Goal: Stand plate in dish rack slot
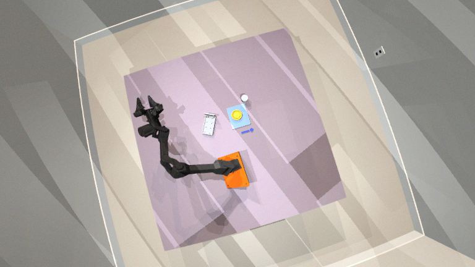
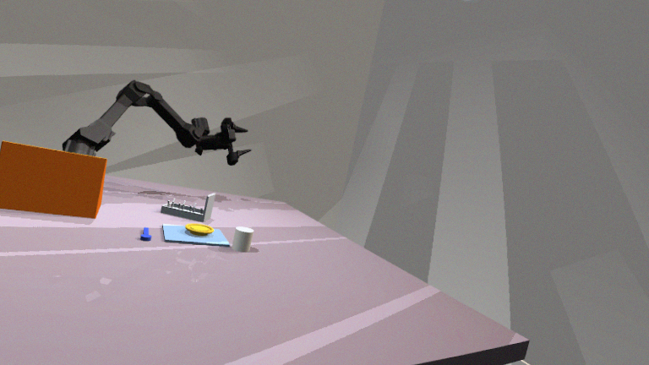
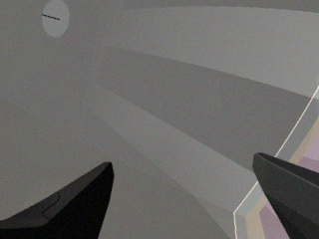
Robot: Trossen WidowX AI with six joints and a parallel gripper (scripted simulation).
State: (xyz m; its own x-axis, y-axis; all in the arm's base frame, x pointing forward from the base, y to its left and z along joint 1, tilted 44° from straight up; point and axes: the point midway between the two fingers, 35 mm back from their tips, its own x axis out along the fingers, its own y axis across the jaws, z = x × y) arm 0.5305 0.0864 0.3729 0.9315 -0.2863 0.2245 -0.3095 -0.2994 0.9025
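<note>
My gripper tip is now 45 cm to the left of the yellow plate, 29 cm past it and 26 cm above it. Also, from my gripper tip: cream cylinder (55 cm to the right, 25 cm below, 21 cm behind); light blue flat sheet (46 cm to the right, 30 cm behind, 27 cm below); grey dish rack (27 cm behind, 25 cm to the right, 25 cm below).
</note>
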